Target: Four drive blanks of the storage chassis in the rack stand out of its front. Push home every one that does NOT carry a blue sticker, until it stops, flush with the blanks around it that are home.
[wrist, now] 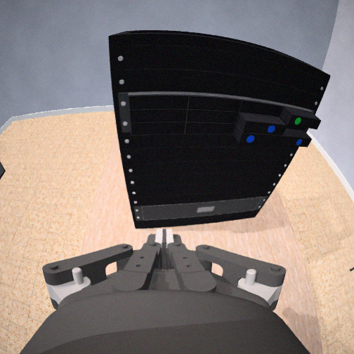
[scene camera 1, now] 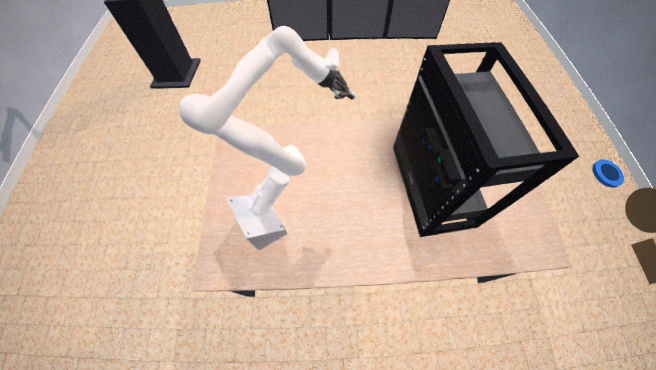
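Seen in the pictures: gripper, fingertip midpoint: (scene camera 1: 353,97); arm's base at its link origin: (scene camera 1: 259,206).
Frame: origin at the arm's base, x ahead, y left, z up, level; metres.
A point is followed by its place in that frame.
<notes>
The black rack (scene camera 1: 462,104) @(x 0.702, y 0.131, z 0.515 m) (wrist: 131,174) holds the storage chassis (wrist: 125,112). In the wrist view, four black drive blanks stand out at the chassis's right part. One blank (wrist: 303,119) carries a green sticker, at the upper right. Another blank (wrist: 292,137) below it carries a blue sticker. Two adjoining blanks to their left also carry blue stickers (wrist: 271,129) (wrist: 250,139). In the scene view these stickers show as small dots. The blanks further left look flush. My gripper (scene camera 1: 352,96) @(x 0.391, y 0.286, z 0.372 m) (wrist: 163,238) is shut and empty, in front of the rack and apart from it.
The rack stands on the wooden table (scene camera 1: 345,240) @(x 0.387, y -0.110, z -0.111 m), right of the arm's base (scene camera 1: 255,220) @(x 0.005, y -0.081, z 0.038 m). A grey panel with a light label (wrist: 205,209) sits low in the rack. A black column (scene camera 1: 155,45), dark cabinets (scene camera 1: 357,17) and a blue ring (scene camera 1: 598,172) stand beyond the table.
</notes>
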